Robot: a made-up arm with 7 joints.
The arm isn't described. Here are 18 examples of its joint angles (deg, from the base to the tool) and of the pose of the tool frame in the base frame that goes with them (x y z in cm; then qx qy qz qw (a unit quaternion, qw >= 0)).
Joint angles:
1: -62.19 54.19 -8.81 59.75 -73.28 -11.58 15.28
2: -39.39 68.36 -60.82 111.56 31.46 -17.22 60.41
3: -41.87 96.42 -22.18 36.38 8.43 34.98 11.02
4: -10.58 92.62 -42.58 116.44 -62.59 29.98 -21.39
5: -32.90 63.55 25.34 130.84 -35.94 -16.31 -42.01
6: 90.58 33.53 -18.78 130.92 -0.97 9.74 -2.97
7: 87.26 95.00 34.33 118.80 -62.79 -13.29 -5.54
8: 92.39 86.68 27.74 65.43 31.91 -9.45 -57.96
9: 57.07 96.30 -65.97 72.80 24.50 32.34 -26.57
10: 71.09 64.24 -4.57 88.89 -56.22 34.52 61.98
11: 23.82 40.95 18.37 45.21 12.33 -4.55 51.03
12: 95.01 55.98 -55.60 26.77 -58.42 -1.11 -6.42
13: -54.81 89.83 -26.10 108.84 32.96 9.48 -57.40
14: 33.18 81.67 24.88 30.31 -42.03 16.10 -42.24
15: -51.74 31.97 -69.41 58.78 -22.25 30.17 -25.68
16: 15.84 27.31 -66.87 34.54 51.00 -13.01 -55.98
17: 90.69 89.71 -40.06 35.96 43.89 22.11 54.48
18: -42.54 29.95 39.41 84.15 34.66 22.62 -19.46
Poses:
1: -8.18 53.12 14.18 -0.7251 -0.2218 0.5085 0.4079
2: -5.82 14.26 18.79 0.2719 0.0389 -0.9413 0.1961
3: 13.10 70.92 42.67 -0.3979 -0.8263 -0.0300 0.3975
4: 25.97 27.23 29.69 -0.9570 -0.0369 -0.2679 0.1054
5: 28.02 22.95 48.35 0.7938 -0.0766 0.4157 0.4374
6: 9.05 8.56 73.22 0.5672 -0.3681 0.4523 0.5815
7: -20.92 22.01 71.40 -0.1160 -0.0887 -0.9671 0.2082
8: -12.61 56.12 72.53 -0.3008 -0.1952 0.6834 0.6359
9: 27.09 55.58 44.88 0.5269 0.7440 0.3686 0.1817
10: 22.18 43.42 74.66 0.6143 0.6621 0.3026 0.3043
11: 33.56 52.87 24.47 0.5550 0.4340 -0.2261 0.6727
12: 39.21 61.02 59.35 -0.7092 -0.5270 -0.4673 0.0300
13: 8.35 28.31 18.90 0.7280 0.6503 -0.0658 0.2066
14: 6.69 74.11 54.02 0.2496 0.6400 0.7264 0.0187
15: -32.80 19.99 8.15 -0.7471 -0.4045 0.4924 0.1889
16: 23.70 24.42 -4.26 0.4414 0.7681 0.0958 0.4539
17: 14.10 68.06 59.46 0.4533 0.4522 -0.0383 0.7672
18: 10.22 47.07 20.72 0.1779 0.8459 0.0939 0.4940
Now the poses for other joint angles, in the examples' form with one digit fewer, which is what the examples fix.
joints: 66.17 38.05 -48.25 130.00 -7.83 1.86 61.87
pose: 23.3 0.3 57.6 0.970 -0.236 -0.041 0.042
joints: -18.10 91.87 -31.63 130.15 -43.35 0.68 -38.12
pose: 23.1 17.8 32.2 0.955 -0.085 0.114 0.259
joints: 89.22 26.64 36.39 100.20 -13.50 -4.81 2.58
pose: 12.3 42.9 73.4 0.214 -0.128 0.638 0.729
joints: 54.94 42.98 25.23 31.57 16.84 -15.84 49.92
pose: 39.5 57.0 37.1 0.521 0.226 -0.003 0.823
